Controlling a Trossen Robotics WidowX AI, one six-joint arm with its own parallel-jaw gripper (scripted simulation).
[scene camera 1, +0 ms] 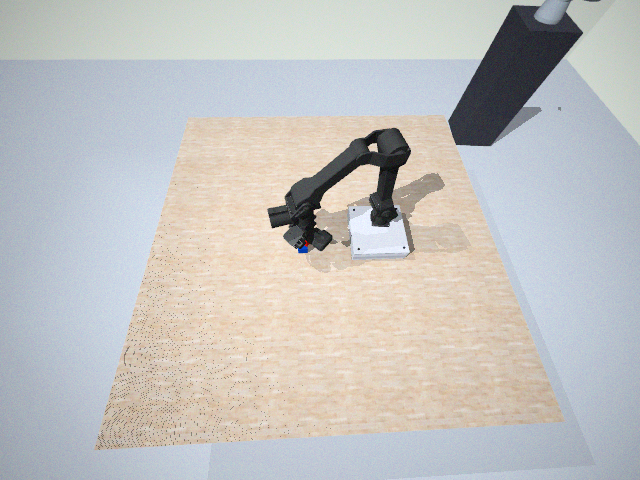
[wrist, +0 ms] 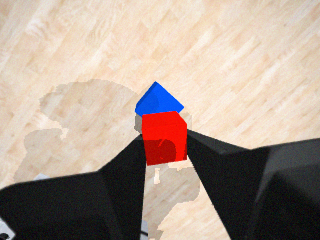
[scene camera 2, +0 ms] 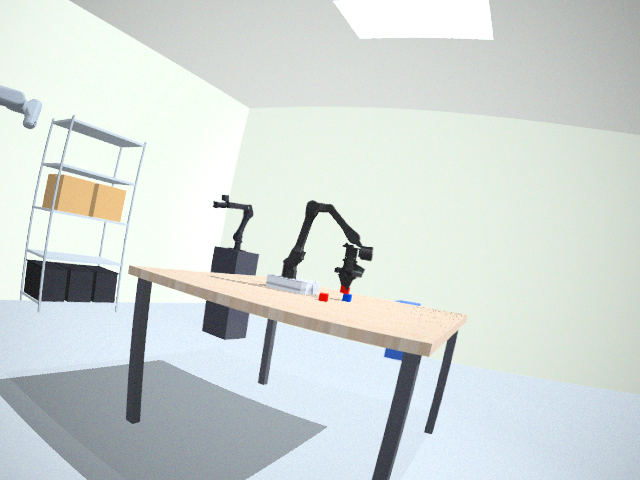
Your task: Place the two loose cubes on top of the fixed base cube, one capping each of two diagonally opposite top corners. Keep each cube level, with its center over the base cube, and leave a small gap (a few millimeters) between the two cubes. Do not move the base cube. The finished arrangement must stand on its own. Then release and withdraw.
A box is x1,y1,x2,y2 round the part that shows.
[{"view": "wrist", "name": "my gripper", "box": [0,129,319,239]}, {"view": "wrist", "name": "red cube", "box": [142,111,186,165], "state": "held by my gripper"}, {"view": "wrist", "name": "blue cube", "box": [135,81,183,116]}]
